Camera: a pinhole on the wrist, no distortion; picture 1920 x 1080 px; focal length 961.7 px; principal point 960.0 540.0 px. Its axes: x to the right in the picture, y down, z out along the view. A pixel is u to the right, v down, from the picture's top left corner.
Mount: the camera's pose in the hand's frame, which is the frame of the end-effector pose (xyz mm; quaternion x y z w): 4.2 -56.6 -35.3 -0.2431 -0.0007 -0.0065 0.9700
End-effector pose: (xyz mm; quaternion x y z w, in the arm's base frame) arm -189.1 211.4 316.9 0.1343 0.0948 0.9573 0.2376
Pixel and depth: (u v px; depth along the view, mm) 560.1 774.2 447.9
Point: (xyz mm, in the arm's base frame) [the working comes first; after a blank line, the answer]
In the camera's frame: -186.2 109.1 447.9

-51.9 -58.8 631.6
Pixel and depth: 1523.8 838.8 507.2
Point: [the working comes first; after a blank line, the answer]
In the camera's frame: 297.3 157.6 507.2

-482.3 121.3 780.1
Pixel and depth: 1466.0 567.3 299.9
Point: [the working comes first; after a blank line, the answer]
In the camera's frame: 157.8 8.5 299.9

-298.1 237.5 587.2
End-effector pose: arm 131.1 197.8 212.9 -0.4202 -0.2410 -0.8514 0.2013
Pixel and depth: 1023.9 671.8 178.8
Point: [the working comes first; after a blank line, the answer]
In the camera's frame: 11.9 24.5 178.8

217.0 220.2 297.2
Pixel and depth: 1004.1 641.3 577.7
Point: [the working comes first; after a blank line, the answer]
In the camera's frame: 26.5 60.9 577.7

535.0 235.3 540.7
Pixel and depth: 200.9 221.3 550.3
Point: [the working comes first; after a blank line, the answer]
In the camera's frame: -434.4 -182.4 550.3

731.4 529.7 157.2
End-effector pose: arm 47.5 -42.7 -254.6 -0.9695 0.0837 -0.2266 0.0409
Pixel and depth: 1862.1 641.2 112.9
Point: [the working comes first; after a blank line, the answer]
In the camera's frame: 105.9 11.9 112.9

170.6 -65.9 -260.4
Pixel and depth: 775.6 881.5 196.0
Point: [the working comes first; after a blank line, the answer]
In the camera's frame: -37.6 69.6 196.0

51.7 -128.5 -373.4
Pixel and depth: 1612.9 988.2 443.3
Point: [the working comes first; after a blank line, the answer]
In the camera's frame: 301.0 206.6 443.3

388.3 -413.0 -391.9
